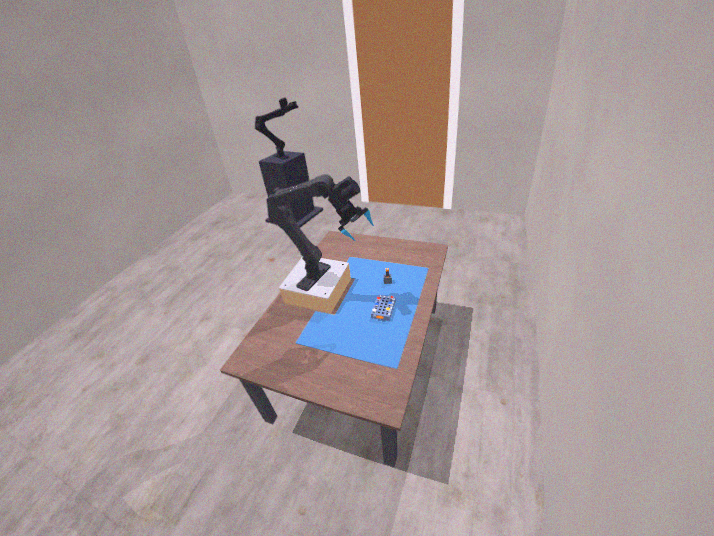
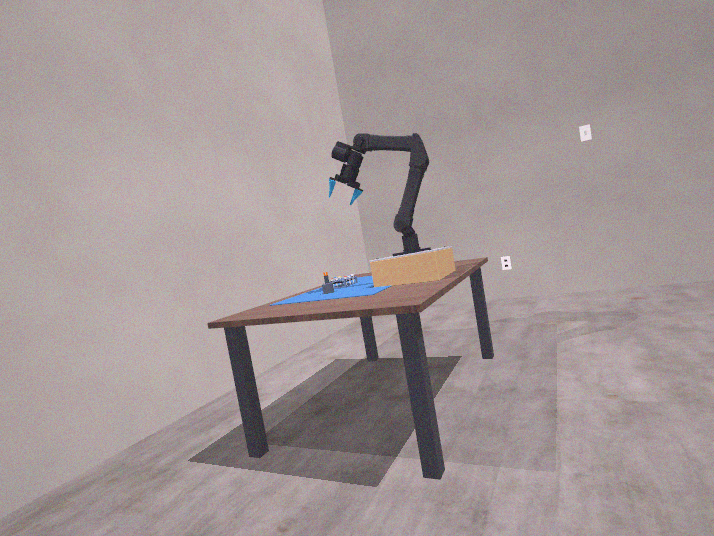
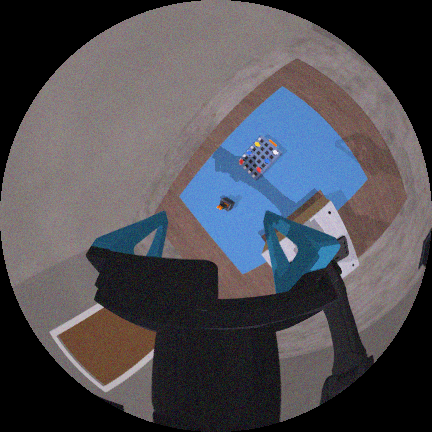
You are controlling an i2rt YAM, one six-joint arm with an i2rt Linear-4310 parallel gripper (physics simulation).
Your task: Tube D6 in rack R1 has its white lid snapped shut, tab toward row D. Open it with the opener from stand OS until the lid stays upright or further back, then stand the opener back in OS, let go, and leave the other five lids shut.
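Places are measured from the arm's base along level axes (x ahead, y left, z up), in metres.
Pixels of known places: gripper, fingertip midpoint: (image 1: 364, 233) (image 2: 339, 201) (image 3: 215, 215); arm's base at its link origin: (image 1: 314, 276) (image 2: 412, 252).
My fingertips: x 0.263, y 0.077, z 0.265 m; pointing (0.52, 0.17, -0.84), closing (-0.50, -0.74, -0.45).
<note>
Ahead of a thing's pixels: the offset from my fingertips to its top centre. Level surfaces: height alone.
The grey rack R1 @[0.045 m right, 0.096 m ahead, 0.325 m down] (image 1: 383, 308) (image 2: 344, 281) (image 3: 260, 157) lies on the blue mat, with small red, blue, yellow and white lids in it and an orange mark at one end. The lids are too small to tell tube D6 or how far each is shut. The dark stand OS @[0.145 m left, 0.022 m ahead, 0.327 m down] (image 1: 387, 280) (image 2: 328, 287) (image 3: 228, 203) stands on the mat apart from the rack. The opener @[0.145 m left, 0.022 m ahead, 0.282 m down] (image 1: 386, 270) (image 2: 325, 275) (image 3: 220, 206), with an orange top, is upright in the stand. My gripper (image 1: 363, 232) (image 2: 341, 200) (image 3: 215, 215) is open and empty, high above the table.
The blue mat @[0.367 m down] (image 1: 346, 340) (image 2: 299, 298) (image 3: 320, 130) lies on the wooden table @[0.370 m down] (image 1: 346, 392) (image 2: 346, 310) (image 3: 385, 190). My arm's base stands on a white-topped wooden box (image 1: 318, 300) (image 2: 412, 268) (image 3: 325, 220) beside the mat. A dark pedestal (image 1: 288, 184) with another arm stands beyond the table.
</note>
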